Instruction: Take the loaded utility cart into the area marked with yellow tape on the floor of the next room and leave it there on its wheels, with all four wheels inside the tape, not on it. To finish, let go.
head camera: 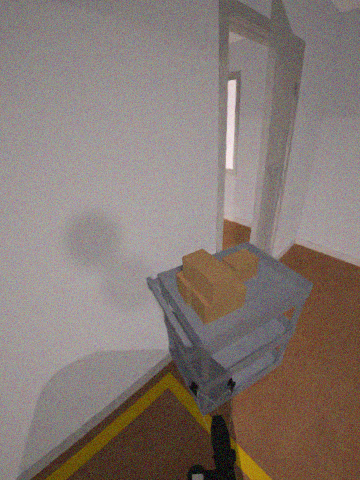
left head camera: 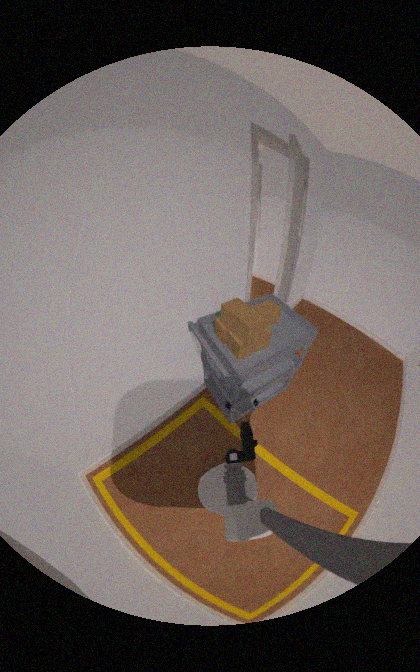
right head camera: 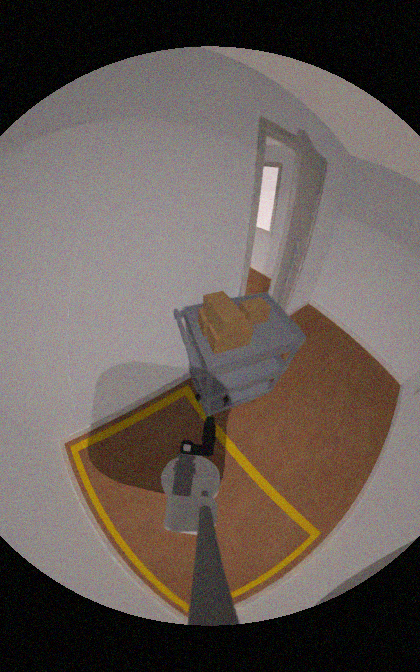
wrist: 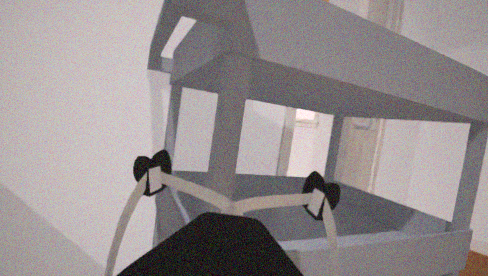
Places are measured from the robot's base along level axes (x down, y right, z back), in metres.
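Pixels of known places: gripper, fingertip midpoint: (head camera: 211,379) (wrist: 237,176).
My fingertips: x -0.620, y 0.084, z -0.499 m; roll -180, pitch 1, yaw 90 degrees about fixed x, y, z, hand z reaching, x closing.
Note:
Behind a point stands the place of what it marks.
The grey utility cart (head camera: 272,297) {y 0.418, x -0.765, z -0.785 m} (left head camera: 295,327) (right head camera: 280,332) (wrist: 350,55) {y 0.209, x -0.781, z -0.595 m} stands upright beside the wall, with several brown boxes (head camera: 215,292) {y 0.114, x -0.951, z -0.666 m} (left head camera: 245,327) (right head camera: 225,327) on its top shelf. The yellow tape (head camera: 252,465) {y 0.300, x 0.027, z -0.310 m} (left head camera: 300,479) (right head camera: 270,486) marks an area on the near side of the cart. The cart's near lower corner overlaps a tape strip in the head views; its wheels cannot be made out. My gripper (head camera: 212,386) {y 0.084, x -0.620, z -0.499 m} (left head camera: 242,403) (right head camera: 212,398) (wrist: 237,176) {y 0.084, x -0.620, z -0.499 m} is open at the cart's near corner. In the wrist view a corner post shows between and behind the fingertips; contact cannot be told.
My base (left head camera: 250,520) (right head camera: 190,512) stands inside the taped area. A wall (head camera: 110,150) {y -0.229, x -1.449, z -0.879 m} runs close along the left of the cart. Behind the cart is a doorway with an open door (head camera: 282,150) {y 0.789, x -1.300, z -1.680 m} (right head camera: 310,200). Brown floor (head camera: 320,400) {y 0.827, x 0.028, z -0.579 m} extends to the cart's right.

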